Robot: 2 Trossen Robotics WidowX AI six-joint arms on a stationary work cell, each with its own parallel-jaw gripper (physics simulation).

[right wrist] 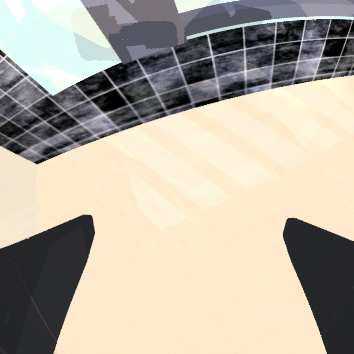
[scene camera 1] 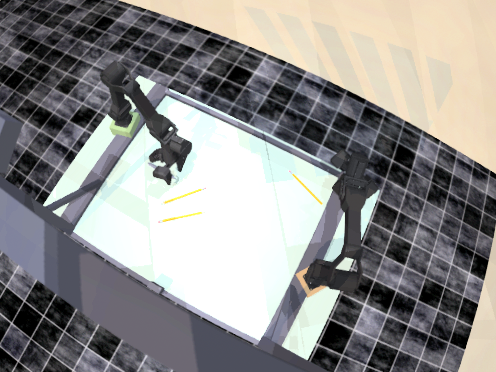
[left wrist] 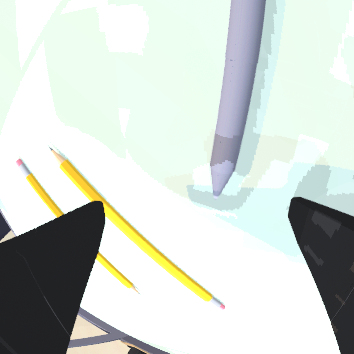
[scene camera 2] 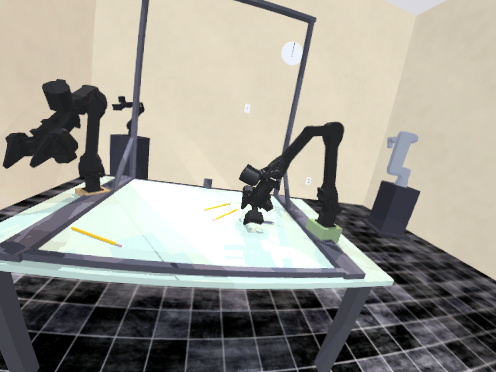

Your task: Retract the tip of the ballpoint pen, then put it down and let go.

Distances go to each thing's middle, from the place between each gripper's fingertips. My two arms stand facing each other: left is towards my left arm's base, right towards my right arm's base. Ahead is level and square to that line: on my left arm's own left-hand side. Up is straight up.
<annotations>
Right now my left hand is 10 mm past the grey ballpoint pen point(left wrist: 244, 32), 70 mm to the right of it and 10 mm above it.
Right now the grey ballpoint pen is 600 mm to the left of my right hand, 420 mm behind it and 200 mm below it.
</annotations>
